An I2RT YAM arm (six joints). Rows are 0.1 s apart.
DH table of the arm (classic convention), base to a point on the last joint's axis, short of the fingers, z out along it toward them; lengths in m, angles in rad. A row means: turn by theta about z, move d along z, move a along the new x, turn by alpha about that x. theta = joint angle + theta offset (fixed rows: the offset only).
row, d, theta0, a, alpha
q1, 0.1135, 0, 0.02, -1.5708
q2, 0, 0, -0.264, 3.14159
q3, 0, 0.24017, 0.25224, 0
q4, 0, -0.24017, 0.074, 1.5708
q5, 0, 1.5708, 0, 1.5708
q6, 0.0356, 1.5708, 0, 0
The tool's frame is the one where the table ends.
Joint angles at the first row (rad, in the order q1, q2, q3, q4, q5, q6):
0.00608, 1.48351, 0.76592, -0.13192, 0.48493, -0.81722
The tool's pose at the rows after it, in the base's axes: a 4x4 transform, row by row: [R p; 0 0 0 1], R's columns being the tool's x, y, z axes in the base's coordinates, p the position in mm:
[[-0.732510, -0.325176, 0.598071, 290.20], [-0.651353, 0.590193, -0.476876, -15.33], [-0.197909, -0.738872, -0.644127, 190.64], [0, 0, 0, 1]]
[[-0.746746, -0.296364, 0.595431, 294.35], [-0.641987, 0.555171, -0.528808, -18.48], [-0.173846, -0.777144, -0.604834, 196.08], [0, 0, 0, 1]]
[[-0.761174, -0.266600, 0.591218, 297.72], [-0.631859, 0.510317, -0.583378, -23.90], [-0.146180, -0.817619, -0.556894, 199.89], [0, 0, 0, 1]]
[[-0.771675, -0.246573, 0.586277, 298.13], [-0.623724, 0.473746, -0.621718, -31.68], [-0.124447, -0.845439, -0.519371, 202.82], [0, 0, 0, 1]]
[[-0.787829, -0.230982, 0.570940, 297.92], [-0.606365, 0.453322, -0.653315, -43.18], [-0.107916, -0.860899, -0.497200, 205.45], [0, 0, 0, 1]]
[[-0.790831, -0.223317, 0.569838, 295.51], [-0.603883, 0.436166, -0.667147, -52.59], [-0.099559, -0.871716, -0.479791, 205.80], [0, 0, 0, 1]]
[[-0.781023, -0.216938, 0.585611, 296.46], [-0.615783, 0.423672, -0.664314, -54.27], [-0.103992, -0.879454, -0.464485, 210.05], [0, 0, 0, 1]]
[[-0.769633, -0.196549, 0.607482, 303.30], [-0.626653, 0.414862, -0.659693, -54.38], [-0.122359, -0.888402, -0.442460, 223.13], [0, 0, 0, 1]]
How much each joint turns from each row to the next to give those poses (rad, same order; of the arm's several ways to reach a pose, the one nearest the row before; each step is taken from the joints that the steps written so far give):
0.00004, -0.02385, 0.01134, -0.01059, 0.01632, -0.01229
-0.00486, 0.00573, 0.01575, 0.02110, 0.05683, -0.02722
-0.01258, 0.00551, 0.00390, 0.04540, 0.05653, -0.04418
-0.02310, -0.00405, -0.00686, 0.04532, 0.03035, -0.04887
-0.03723, -0.00226, -0.00106, 0.02740, 0.01206, -0.03846
-0.03276, -0.00822, -0.01673, 0.04130, -0.00836, -0.04137
-0.00624, -0.00656, 0.00282, 0.02016, -0.01067, -0.02407
0.00140, 0.00049, 0.04389, -0.00654, -0.00752, -0.01189

